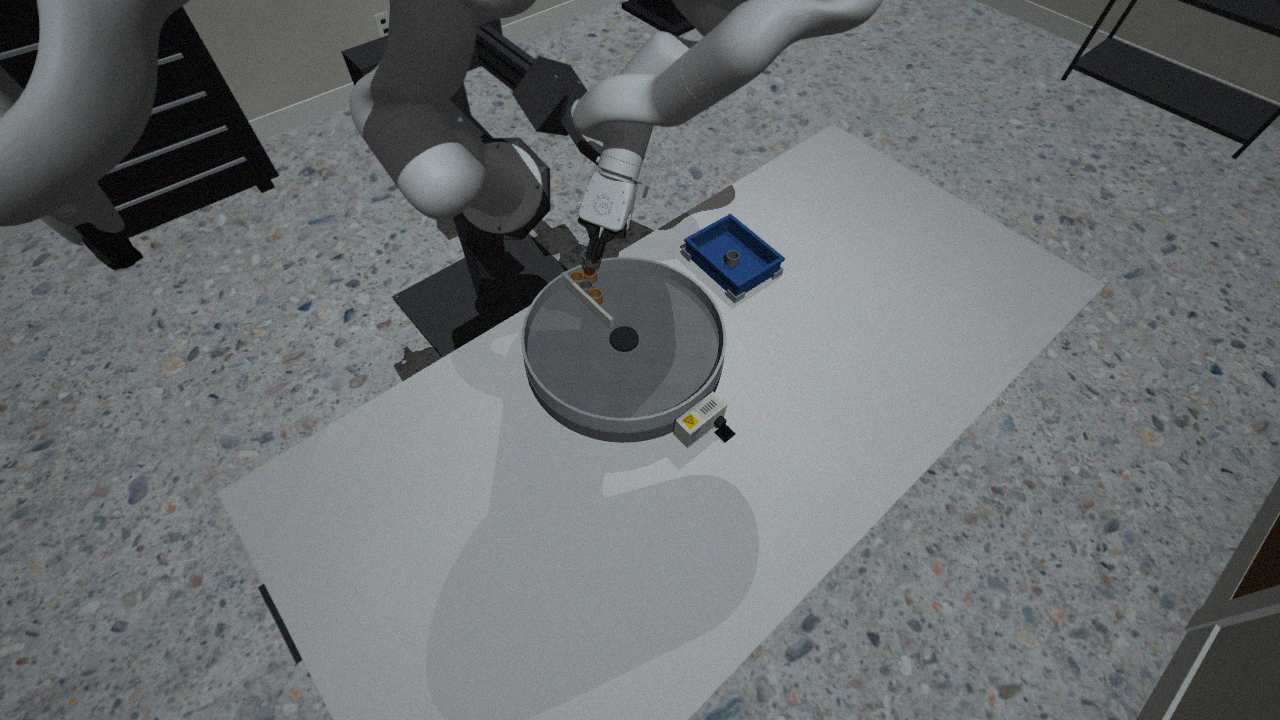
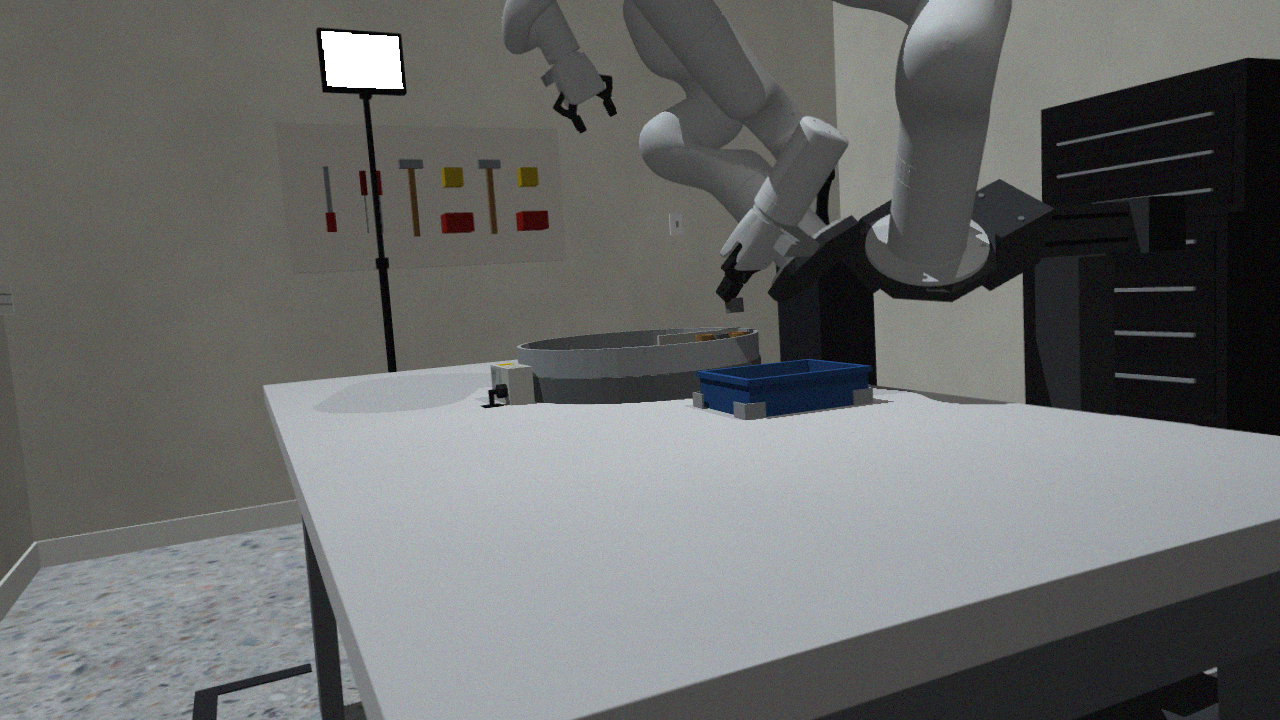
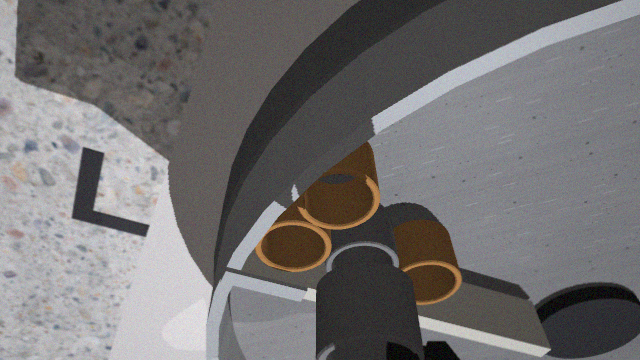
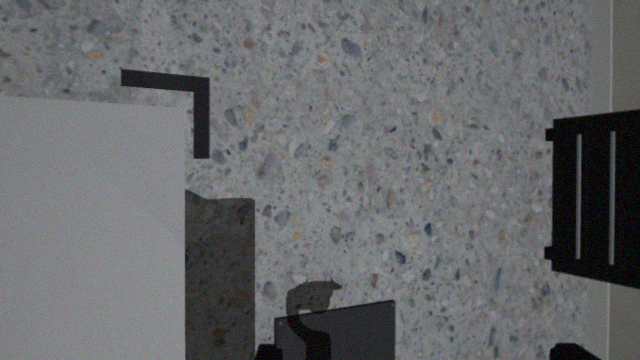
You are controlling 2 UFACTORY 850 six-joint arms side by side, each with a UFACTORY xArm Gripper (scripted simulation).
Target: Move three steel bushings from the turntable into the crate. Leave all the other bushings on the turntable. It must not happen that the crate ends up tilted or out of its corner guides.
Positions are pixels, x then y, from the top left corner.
Labels:
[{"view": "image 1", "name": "my left gripper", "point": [592,258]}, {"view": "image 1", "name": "my right gripper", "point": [105,229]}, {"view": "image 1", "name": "blue crate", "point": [758,261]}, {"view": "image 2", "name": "my left gripper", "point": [723,297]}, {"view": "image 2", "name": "my right gripper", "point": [598,123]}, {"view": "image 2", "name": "blue crate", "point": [797,392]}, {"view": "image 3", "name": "bronze bushing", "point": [419,242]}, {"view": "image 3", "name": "steel bushing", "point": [378,231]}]

